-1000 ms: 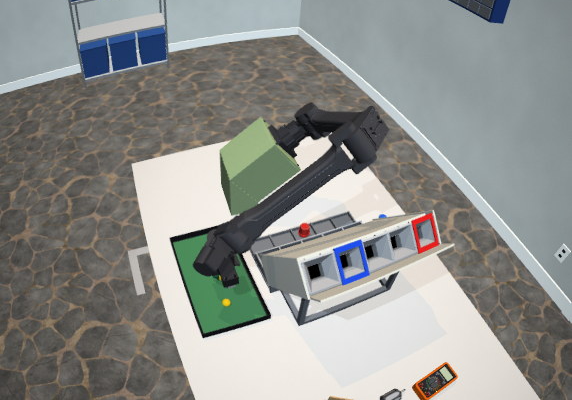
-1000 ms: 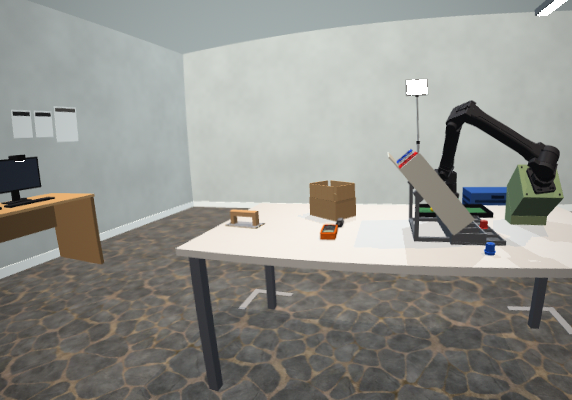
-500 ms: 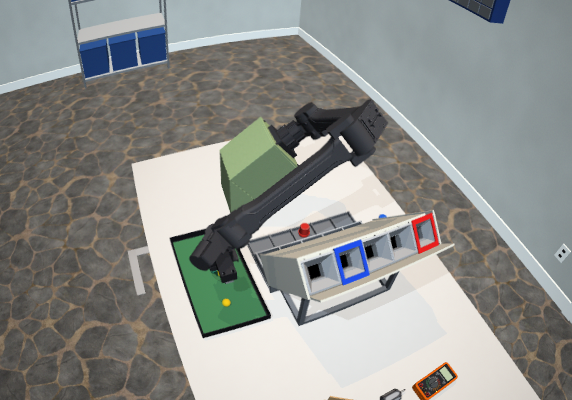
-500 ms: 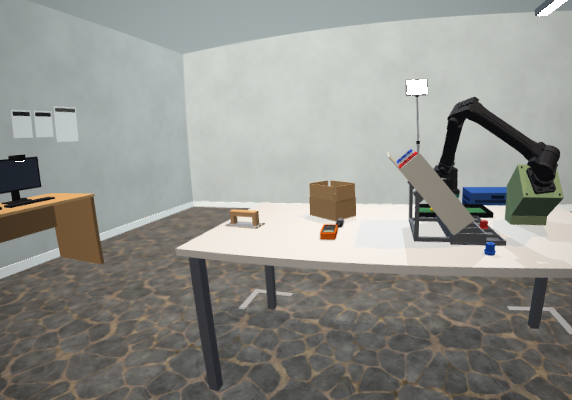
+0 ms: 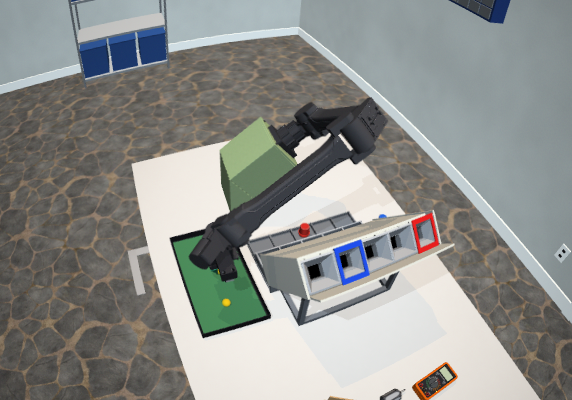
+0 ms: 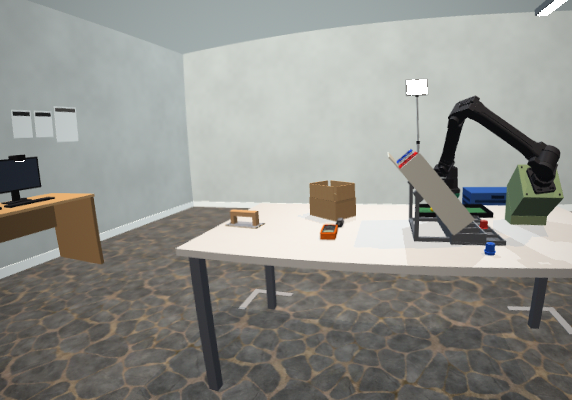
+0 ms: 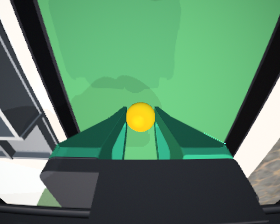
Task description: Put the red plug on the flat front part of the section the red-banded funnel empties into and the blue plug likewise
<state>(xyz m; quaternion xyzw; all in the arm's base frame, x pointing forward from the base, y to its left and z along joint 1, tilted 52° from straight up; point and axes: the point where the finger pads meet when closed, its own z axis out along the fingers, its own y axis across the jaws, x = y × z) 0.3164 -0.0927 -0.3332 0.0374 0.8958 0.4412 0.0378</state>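
Right now the green tray is 2 cm to the right of my hand and 4 cm below it. The rest, counted from my hand: beige cover 12 cm ahead, 31 cm to the left, 16 cm above; then orange multimeter 60 cm ahead, 41 cm to the left, 3 cm below.
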